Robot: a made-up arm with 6 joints.
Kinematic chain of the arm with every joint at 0, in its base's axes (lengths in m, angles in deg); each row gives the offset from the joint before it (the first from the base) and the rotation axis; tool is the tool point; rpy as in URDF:
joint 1: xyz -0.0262 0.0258 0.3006 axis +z
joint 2: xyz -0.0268 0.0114 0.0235 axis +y
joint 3: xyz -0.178 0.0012 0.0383 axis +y
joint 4: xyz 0.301 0.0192 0.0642 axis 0.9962 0 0.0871
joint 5: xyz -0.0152 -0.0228 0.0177 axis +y
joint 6: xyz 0.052 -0.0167 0.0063 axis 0.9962 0 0.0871
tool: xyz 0.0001 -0.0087 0.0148 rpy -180 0 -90
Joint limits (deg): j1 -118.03..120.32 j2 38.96..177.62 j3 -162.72..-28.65 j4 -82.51..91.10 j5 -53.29..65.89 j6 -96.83..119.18
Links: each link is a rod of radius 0.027 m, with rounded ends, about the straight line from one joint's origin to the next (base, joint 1, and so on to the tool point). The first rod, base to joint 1, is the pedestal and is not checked.
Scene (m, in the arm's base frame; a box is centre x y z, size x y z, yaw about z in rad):
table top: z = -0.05
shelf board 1: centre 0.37 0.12 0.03 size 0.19 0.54 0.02 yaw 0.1
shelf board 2: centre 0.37 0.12 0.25 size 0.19 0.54 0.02 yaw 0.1
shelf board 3: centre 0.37 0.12 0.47 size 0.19 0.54 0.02 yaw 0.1
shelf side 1: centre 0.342 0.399 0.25 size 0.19 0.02 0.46 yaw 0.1
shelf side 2: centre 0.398 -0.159 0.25 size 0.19 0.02 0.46 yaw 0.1
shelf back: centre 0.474 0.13 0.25 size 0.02 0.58 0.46 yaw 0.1
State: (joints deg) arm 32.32 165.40 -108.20 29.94 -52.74 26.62
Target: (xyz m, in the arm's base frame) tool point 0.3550 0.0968 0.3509
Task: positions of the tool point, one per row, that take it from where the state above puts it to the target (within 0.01 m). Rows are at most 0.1 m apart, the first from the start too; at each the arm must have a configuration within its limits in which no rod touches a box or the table.
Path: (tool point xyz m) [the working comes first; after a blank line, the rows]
Joints at the target: 18.62 116.48 -80.95 43.27 -53.29 23.67
Straight joint move there: touches shelf board 2.

1: 0.2972 0.2128 0.1198
2: 0.2489 0.2141 0.1180
3: 0.1991 0.2035 0.1199
4: 0.1506 0.1812 0.1255
5: 0.1750 0.1756 0.1753
6: 0.1929 0.1602 0.2243
7: 0.2029 0.1375 0.2709
8: 0.2042 0.1102 0.3134
9: 0.1970 0.0809 0.3509
10: 0.2379 0.0896 0.3615
11: 0.2789 0.0954 0.3648
12: 0.3184 0.0979 0.3611
13: 0.3550 0.0968 0.3508

